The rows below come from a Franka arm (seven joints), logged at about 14 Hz.
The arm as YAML. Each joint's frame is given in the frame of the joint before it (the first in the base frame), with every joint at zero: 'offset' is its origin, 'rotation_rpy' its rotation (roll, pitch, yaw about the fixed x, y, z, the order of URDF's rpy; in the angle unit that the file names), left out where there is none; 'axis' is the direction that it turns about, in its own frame. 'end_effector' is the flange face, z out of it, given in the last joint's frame.
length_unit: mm
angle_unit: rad
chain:
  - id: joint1
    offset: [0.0, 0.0, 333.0]
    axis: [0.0, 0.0, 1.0]
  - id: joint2
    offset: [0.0, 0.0, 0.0]
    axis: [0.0, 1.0, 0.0]
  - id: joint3
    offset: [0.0, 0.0, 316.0]
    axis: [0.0, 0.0, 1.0]
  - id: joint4
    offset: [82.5, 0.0, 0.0]
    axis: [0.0, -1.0, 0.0]
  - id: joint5
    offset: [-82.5, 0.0, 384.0]
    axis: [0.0, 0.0, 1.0]
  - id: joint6
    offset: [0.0, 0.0, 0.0]
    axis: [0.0, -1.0, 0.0]
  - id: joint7
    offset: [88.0, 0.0, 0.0]
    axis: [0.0, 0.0, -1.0]
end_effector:
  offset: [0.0, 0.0, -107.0]
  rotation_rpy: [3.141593, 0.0, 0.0]
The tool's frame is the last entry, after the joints.
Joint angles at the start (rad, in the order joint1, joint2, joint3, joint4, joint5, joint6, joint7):
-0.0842, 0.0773, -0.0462, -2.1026, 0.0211, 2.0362, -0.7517
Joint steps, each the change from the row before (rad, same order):
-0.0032, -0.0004, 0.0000, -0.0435, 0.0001, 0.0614, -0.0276
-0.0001, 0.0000, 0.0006, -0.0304, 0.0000, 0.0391, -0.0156
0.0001, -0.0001, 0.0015, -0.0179, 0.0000, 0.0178, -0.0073
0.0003, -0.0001, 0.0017, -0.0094, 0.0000, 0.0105, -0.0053
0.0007, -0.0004, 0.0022, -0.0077, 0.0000, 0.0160, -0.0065
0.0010, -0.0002, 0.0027, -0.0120, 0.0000, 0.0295, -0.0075
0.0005, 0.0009, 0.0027, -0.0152, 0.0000, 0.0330, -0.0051
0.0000, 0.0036, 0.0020, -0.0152, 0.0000, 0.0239, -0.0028
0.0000, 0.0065, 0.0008, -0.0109, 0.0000, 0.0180, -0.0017
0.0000, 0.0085, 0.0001, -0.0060, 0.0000, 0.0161, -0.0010
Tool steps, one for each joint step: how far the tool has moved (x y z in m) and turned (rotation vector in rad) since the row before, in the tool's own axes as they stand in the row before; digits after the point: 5 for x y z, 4 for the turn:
-0.00351, -0.00030, 0.01461, -0.0126, 0.0133, -0.0236
-0.00214, -0.00202, 0.01053, -0.0064, 0.0059, -0.0155
-0.00131, -0.00226, 0.00654, -0.0002, -0.0002, -0.0086
-0.00020, -0.00157, 0.00330, -0.0010, 0.0007, -0.0071
0.00083, -0.00121, 0.00188, -0.0064, 0.0058, -0.0093
0.00129, -0.00127, 0.00270, -0.0131, 0.0119, -0.0110
0.00068, -0.00147, 0.00433, -0.0126, 0.0112, -0.0080
-0.00051, -0.00181, 0.00645, -0.0040, 0.0032, -0.0045
-0.00058, -0.00100, 0.00654, -0.0007, 0.0001, -0.0022
-0.00002, 0.00009, 0.00559, -0.0015, 0.0007, -0.0009

